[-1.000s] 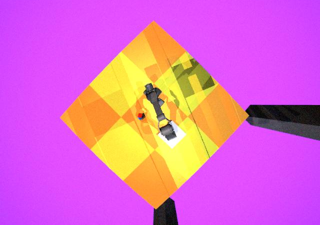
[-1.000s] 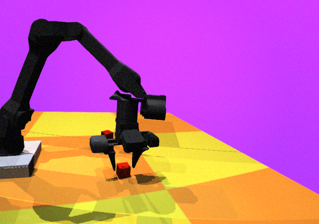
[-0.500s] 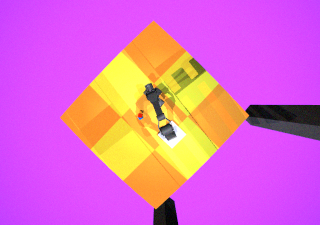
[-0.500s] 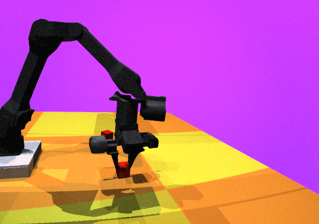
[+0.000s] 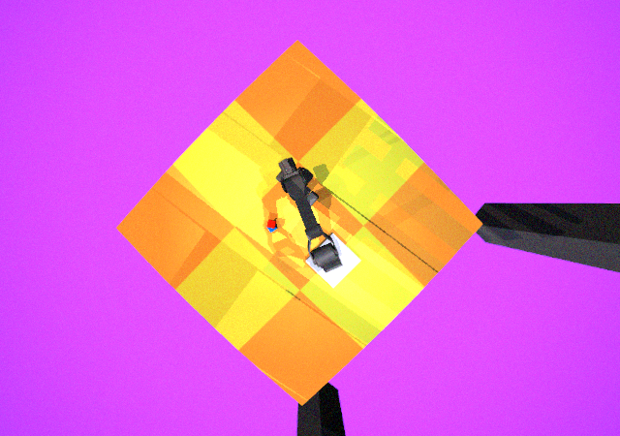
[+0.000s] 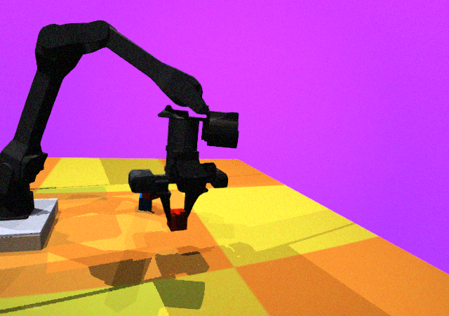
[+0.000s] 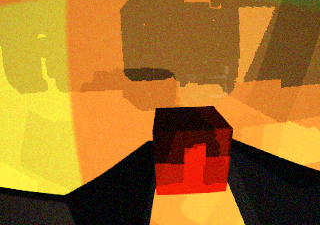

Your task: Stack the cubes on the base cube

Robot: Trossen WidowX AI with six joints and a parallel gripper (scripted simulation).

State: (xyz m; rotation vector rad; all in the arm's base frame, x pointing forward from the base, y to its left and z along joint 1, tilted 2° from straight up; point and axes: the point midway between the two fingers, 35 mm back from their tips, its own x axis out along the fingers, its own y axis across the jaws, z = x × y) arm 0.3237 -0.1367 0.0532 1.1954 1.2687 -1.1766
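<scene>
My gripper tip is now 3 cm past the blue base cube, 21 cm to the right of it and 5 cm above it. The rest, counted from my gripper tip: red cube: right at my gripper tip.
</scene>
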